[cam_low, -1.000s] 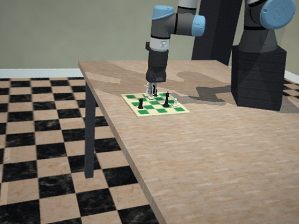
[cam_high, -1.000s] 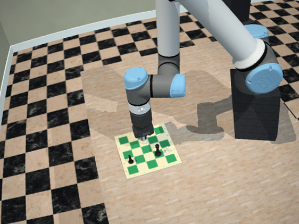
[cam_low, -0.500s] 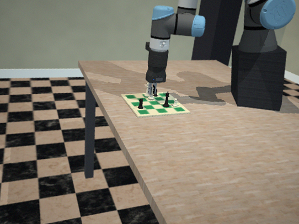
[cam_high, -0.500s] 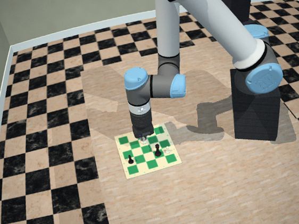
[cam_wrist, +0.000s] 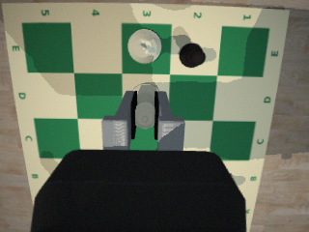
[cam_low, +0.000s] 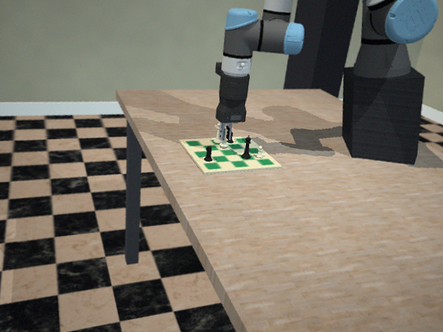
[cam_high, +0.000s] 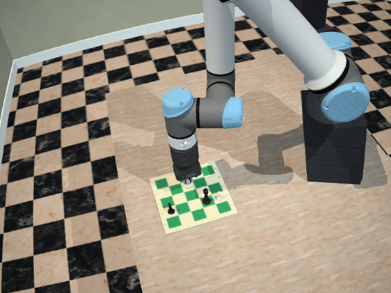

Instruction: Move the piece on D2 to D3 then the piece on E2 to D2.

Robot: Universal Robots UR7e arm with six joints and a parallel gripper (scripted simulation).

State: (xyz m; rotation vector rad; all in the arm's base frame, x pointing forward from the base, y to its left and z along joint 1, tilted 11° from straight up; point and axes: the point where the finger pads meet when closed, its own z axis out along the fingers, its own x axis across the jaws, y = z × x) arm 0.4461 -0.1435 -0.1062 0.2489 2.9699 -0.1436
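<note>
Right now my hand is 10 mm past the tall white piece, 40 mm to the left of it and 10 mm above it. Round my hand: black pawn: 40 mm behind, 30 mm to the right, 30 mm below; green-and-cream board: 10 mm ahead, 40 mm to the left, 50 mm below; small white piece: 60 mm behind, 90 mm to the left, 30 mm below.
</note>
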